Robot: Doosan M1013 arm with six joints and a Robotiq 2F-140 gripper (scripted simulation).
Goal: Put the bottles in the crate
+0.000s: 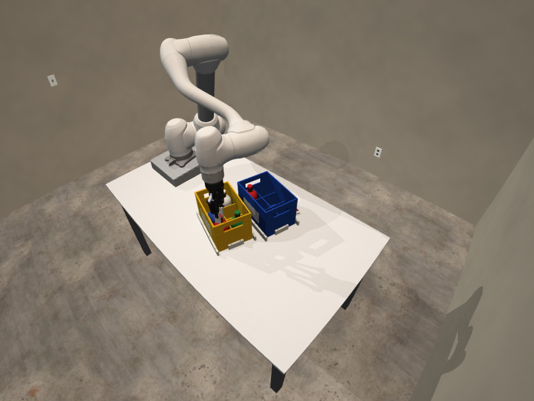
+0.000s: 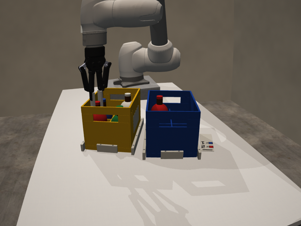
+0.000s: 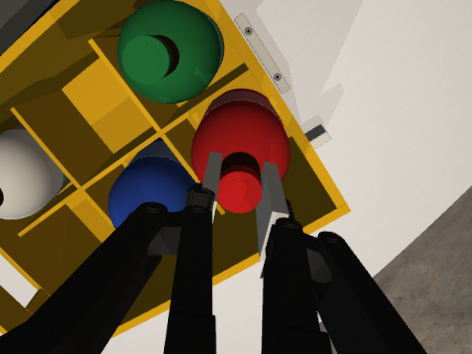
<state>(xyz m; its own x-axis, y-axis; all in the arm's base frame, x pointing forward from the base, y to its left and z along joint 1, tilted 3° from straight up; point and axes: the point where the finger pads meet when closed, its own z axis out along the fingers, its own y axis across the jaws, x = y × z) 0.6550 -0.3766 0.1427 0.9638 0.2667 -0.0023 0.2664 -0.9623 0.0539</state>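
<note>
The green bottle lies 4 cm ahead of my hand, 8 cm to the left of it and 10 cm below it. From my hand the other things lie so: blue bottle (8 cm behind, 4 cm to the left, 10 cm below); white-label bottle (11 cm behind, 16 cm to the left, 10 cm below); yellow crate (5 cm behind, 8 cm to the left, 10 cm below).
</note>
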